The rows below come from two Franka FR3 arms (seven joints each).
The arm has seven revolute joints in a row. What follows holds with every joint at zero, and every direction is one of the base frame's. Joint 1 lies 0.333 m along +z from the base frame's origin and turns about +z. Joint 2 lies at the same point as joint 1 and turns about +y. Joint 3 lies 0.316 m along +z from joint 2 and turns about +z. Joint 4 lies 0.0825 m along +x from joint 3 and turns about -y. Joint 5 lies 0.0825 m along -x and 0.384 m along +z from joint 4 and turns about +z. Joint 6 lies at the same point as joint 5 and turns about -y. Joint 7 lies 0.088 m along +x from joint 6 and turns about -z. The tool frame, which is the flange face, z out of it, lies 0.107 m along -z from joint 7; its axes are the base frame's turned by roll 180, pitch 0 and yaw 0 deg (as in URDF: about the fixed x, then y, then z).
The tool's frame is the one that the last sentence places.
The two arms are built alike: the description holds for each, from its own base.
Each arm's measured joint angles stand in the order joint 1, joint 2, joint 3, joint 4, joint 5, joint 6, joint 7.
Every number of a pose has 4 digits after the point.
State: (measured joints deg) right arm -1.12 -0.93 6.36 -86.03 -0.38 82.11 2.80; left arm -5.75 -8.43 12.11 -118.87 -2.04 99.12 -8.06
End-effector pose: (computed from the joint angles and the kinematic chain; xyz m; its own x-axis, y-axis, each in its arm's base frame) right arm 0.5330 0.0487 0.6538 0.9978 0.0414 -0.0518 0.0421 -0.9991 0.0109; left arm 0.4867 0.0543 0.4772 0.9476 0.2437 -0.2066 0.2562 -0.9660 0.0354
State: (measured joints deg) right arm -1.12 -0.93 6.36 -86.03 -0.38 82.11 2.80; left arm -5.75 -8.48 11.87 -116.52 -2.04 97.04 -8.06
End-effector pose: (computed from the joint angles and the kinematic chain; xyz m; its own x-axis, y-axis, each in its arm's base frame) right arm 0.5330 0.0487 0.6538 0.9978 0.0414 -0.0518 0.0421 -0.9991 0.0109; left arm 0.4893 0.0529 0.4940 0.9500 0.2389 -0.2011 0.2509 -0.9673 0.0363
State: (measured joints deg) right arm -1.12 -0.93 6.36 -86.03 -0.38 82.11 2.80; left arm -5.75 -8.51 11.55 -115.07 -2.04 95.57 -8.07
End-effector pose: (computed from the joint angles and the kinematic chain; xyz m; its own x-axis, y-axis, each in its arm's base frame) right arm 0.5330 0.0487 0.6538 0.9978 0.0414 -0.0518 0.0421 -0.9991 0.0109; left arm 0.4904 0.0503 0.5042 0.9515 0.2331 -0.2006 0.2449 -0.9689 0.0359
